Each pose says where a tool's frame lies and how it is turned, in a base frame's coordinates. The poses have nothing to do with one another.
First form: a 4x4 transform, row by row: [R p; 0 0 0 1], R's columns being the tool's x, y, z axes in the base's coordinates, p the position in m. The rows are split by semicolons.
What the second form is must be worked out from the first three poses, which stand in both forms.
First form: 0.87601, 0.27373, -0.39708, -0.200; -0.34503, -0.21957, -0.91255, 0.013; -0.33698, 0.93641, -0.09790, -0.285; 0, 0, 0, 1
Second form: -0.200, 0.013, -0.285; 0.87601, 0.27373, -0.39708; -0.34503, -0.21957, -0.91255; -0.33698, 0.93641, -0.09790
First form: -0.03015, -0.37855, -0.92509, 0.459; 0.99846, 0.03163, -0.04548, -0.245; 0.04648, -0.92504, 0.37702, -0.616; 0, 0, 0, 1
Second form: 0.459, -0.245, -0.616; -0.03015, -0.37855, -0.92509; 0.99846, 0.03163, -0.04548; 0.04648, -0.92504, 0.37702
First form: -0.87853, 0.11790, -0.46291, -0.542; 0.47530, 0.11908, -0.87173, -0.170; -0.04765, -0.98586, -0.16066, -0.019; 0, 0, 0, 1
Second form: -0.542, -0.170, -0.019; -0.87853, 0.11790, -0.46291; 0.47530, 0.11908, -0.87173; -0.04765, -0.98586, -0.16066
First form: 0.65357, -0.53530, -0.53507, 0.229; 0.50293, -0.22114, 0.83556, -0.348; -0.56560, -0.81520, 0.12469, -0.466; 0, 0, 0, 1
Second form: 0.229, -0.348, -0.466; 0.65357, -0.53530, -0.53507; 0.50293, -0.22114, 0.83556; -0.56560, -0.81520, 0.12469
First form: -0.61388, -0.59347, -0.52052, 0.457; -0.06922, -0.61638, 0.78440, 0.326; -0.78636, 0.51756, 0.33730, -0.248; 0, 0, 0, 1
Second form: 0.457, 0.326, -0.248; -0.61388, -0.59347, -0.52052; -0.06922, -0.61638, 0.78440; -0.78636, 0.51756, 0.33730
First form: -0.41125, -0.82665, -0.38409, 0.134; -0.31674, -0.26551, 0.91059, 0.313; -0.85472, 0.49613, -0.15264, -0.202; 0, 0, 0, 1
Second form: 0.134, 0.313, -0.202; -0.41125, -0.82665, -0.38409; -0.31674, -0.26551, 0.91059; -0.85472, 0.49613, -0.15264
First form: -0.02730, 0.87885, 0.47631, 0.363; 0.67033, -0.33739, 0.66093, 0.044; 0.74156, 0.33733, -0.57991, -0.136; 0, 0, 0, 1
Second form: 0.363, 0.044, -0.136; -0.02730, 0.87885, 0.47631; 0.67033, -0.33739, 0.66093; 0.74156, 0.33733, -0.57991
